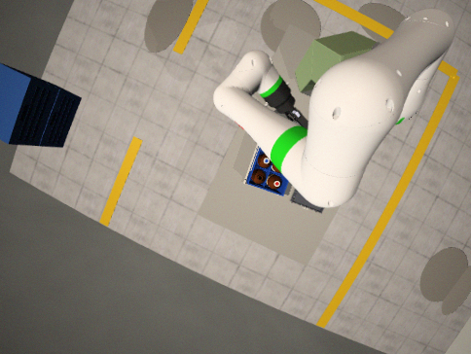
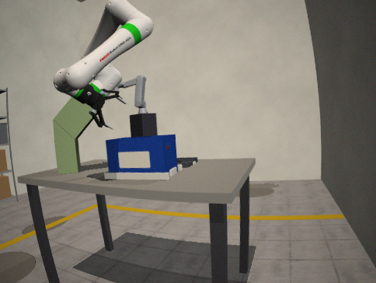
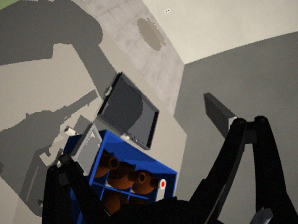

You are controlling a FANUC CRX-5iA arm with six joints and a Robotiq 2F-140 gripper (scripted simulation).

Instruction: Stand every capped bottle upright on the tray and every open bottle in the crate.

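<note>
The bottle lies 200 mm below my hand, 190 mm ahead of it and 40 mm to the right of it. The rest, counted from my hand: crate (210 mm below, 170 mm ahead); then tray (280 mm below, 270 mm to the left, 90 mm ahead).
</note>
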